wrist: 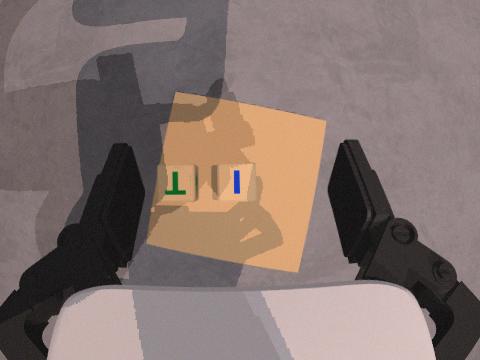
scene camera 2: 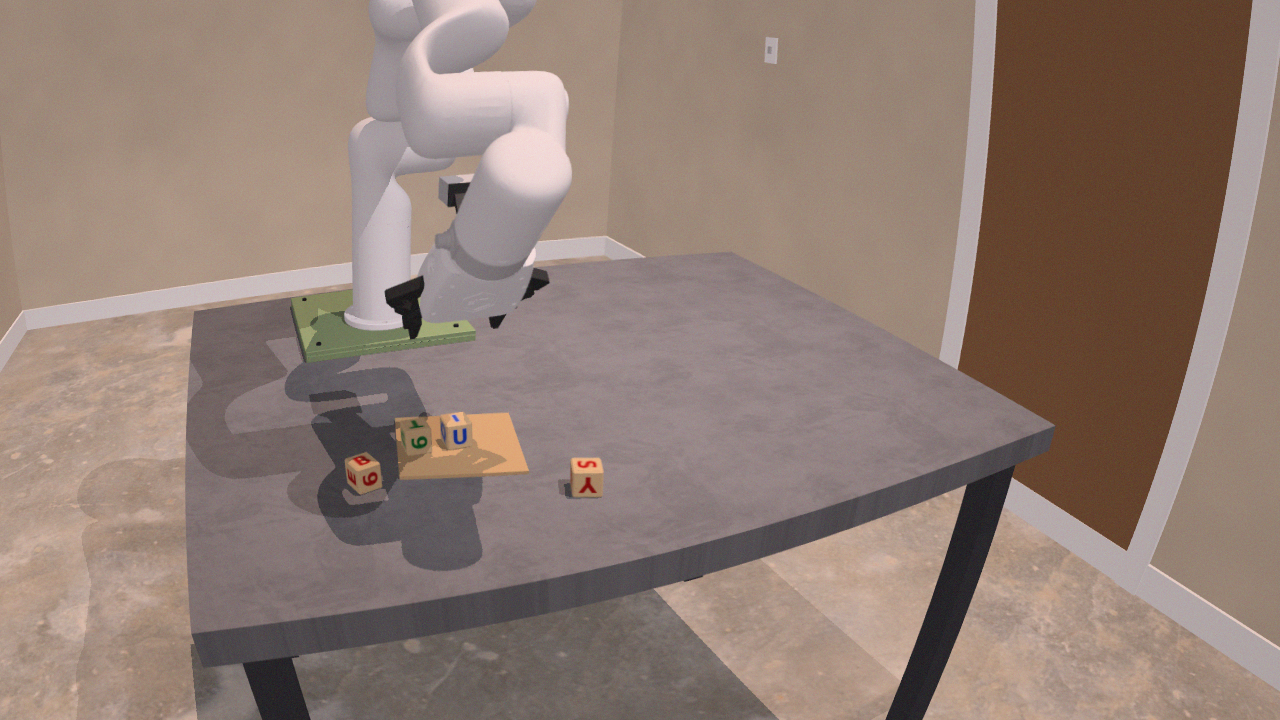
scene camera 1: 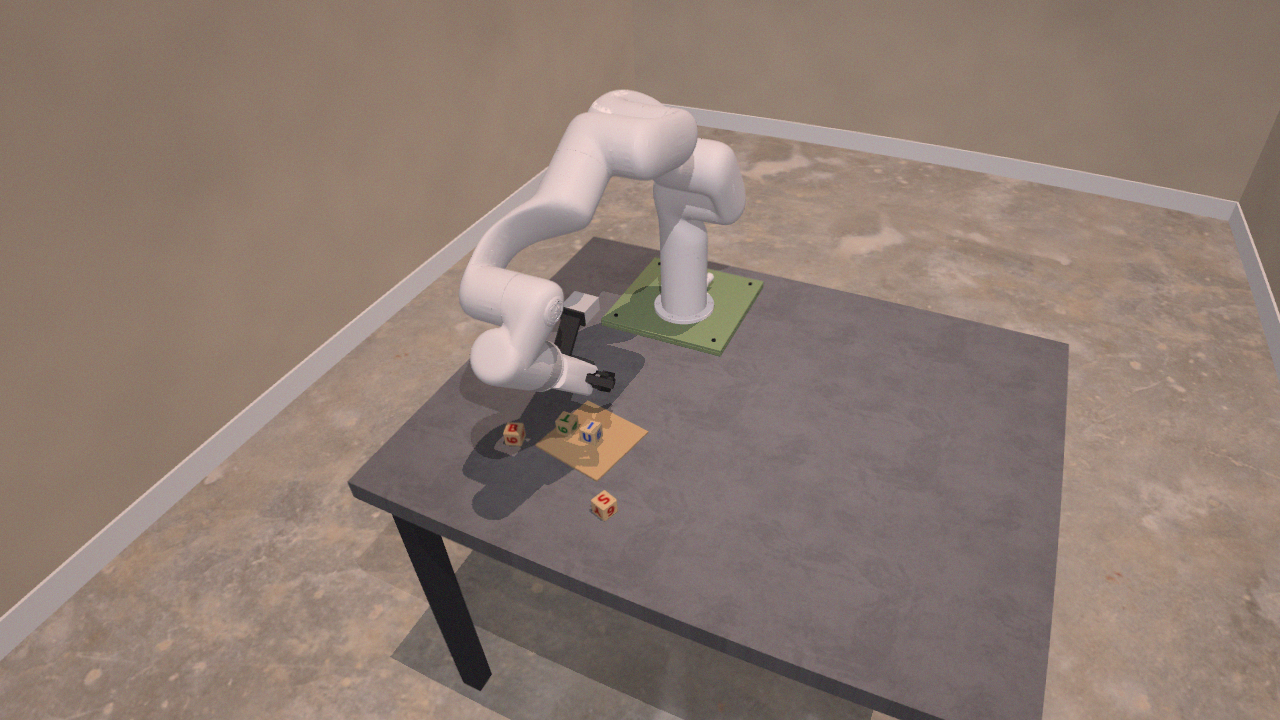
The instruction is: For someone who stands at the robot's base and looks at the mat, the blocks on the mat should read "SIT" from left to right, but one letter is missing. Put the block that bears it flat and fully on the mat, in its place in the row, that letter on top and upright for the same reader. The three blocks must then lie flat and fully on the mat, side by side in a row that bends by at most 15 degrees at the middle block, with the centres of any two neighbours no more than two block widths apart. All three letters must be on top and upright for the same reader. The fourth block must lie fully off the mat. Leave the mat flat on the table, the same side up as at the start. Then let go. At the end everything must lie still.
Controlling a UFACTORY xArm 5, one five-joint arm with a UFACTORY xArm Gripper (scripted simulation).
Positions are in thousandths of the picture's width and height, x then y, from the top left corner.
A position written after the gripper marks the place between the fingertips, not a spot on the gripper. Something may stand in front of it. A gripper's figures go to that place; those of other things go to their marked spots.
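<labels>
Gripper (scene camera 2: 353, 445) at 0.91 m from the lens; S block (scene camera 2: 458, 659) at 0.86 m from the lens.
</labels>
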